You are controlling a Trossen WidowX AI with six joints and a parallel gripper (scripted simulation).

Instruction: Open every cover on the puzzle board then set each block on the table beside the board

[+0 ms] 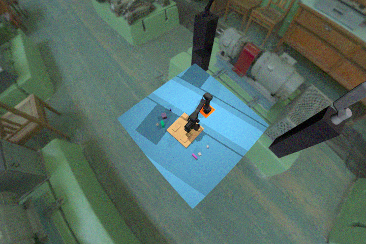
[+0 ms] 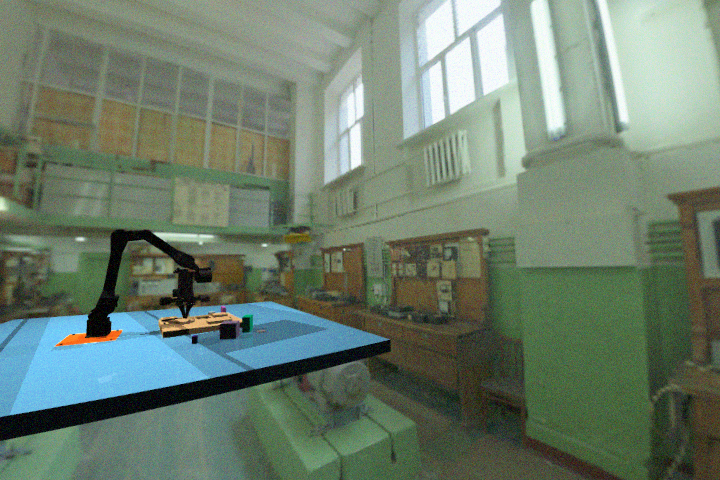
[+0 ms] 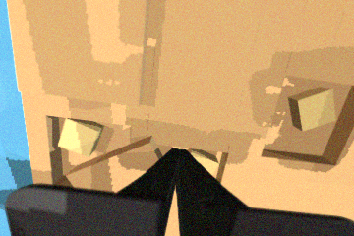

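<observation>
Now: the tan puzzle board 4 cm ahead of my gripper tip, 3 cm to the right of it and 1 cm below it. Round my gripper tip: magenta block 25 cm to the left, 19 cm ahead, 1 cm below; then small purple piece 34 cm to the right, 2 cm ahead, 1 cm below; then green block 25 cm to the right, 21 cm ahead.
</observation>
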